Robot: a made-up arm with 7 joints.
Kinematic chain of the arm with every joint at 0, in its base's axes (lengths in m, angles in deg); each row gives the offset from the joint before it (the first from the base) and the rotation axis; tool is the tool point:
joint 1: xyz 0 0 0.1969 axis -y
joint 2: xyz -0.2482 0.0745 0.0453 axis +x
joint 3: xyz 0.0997 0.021 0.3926 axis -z
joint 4: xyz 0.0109 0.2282 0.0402 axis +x
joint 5: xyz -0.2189 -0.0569 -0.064 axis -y
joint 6: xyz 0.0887 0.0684 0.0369 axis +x
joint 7: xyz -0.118 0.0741 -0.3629 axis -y
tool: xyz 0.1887 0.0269 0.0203
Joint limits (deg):
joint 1: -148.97..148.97
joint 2: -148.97..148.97
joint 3: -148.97..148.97
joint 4: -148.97..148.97
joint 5: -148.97..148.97
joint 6: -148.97..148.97
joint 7: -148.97..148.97
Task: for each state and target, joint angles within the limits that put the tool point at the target. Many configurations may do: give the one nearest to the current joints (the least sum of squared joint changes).
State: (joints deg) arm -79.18 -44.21 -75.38 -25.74 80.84 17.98 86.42
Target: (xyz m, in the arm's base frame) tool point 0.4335 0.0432 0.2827
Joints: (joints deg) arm -125.00 -34.55 -105.88 -45.85 68.01 17.52 97.81
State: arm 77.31 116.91 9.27 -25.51 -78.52 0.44 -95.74
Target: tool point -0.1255 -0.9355 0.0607
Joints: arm 75.98 141.36 44.96 -1.03 -113.63 23.32 -107.99
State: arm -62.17 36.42 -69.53 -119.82 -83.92 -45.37 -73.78
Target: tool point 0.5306 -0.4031 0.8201
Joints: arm -59.41 -2.26 -69.41 -101.04 -62.08 -37.43 -53.15
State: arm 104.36 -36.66 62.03 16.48 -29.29 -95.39 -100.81
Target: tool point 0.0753 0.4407 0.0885
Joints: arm 98.84 -5.81 92.16 40.30 -28.00 -72.32 -101.00
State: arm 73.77 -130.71 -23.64 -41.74 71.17 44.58 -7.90
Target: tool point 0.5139 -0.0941 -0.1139
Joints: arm 86.82 -132.72 -14.32 -35.42 73.43 43.48 -10.69
